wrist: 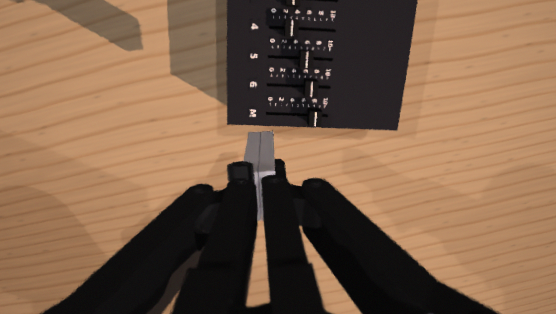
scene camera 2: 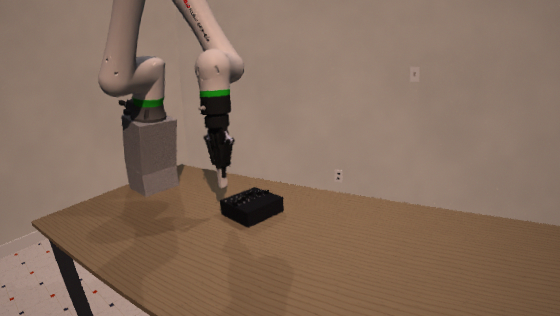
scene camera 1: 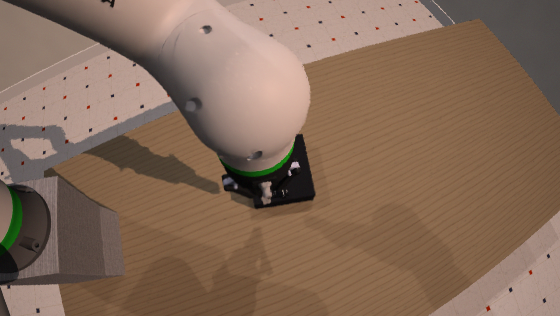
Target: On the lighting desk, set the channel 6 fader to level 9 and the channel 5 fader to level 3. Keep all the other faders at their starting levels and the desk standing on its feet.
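Pixels of known places: gripper, fingertip midpoint: (wrist: 262,150) (scene camera 2: 223,186); arm's base, origin of the base link: (scene camera 2: 148,117) (scene camera 1: 12,228).
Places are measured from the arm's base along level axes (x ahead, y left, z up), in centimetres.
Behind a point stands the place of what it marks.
The black lighting desk (scene camera 1: 304,177) {y -5.9, x 54.6, z -26.3 cm} (scene camera 2: 262,206) {y -4.5, x 56.6, z -26.5 cm} (wrist: 370,65) {y -4.9, x 53.5, z -26.3 cm} sits flat on the table. In the wrist view, the channel 6 fader (wrist: 311,89) {y -5.4, x 48.3, z -25.0 cm} stands near level 7 and the channel 5 fader (wrist: 305,59) {y -3.1, x 48.4, z -25.0 cm} between 5 and 6. The channel 4 fader (wrist: 292,28) {y -0.7, x 47.9, z -24.9 cm} is near 3 and the M fader (wrist: 314,119) {y -7.8, x 48.1, z -25.0 cm} near 8. My gripper (scene camera 2: 223,184) {y -7.7, x 43.9, z -20.4 cm} (wrist: 262,150) {y -7.7, x 43.9, z -20.4 cm} is shut and empty, its pale fingertips pressed together. They hang above the table, just off the desk's M-side edge and apart from the faders. In scene camera 1 the arm hides much of the desk's fader side.
The wooden table (scene camera 1: 400,125) {y -3.1, x 89.4, z -31.8 cm} (scene camera 2: 400,255) {y -7.6, x 100.7, z -31.8 cm} (wrist: 475,200) {y -23.8, x 65.2, z -31.8 cm} extends around the desk. The arm's grey pedestal block (scene camera 1: 82,235) {y -1.9, x 5.9, z -11.7 cm} (scene camera 2: 155,150) {y -2.9, x 5.4, z -13.0 cm} stands at the table's left end. A wall (scene camera 2: 475,125) rises behind the table in scene camera 2.
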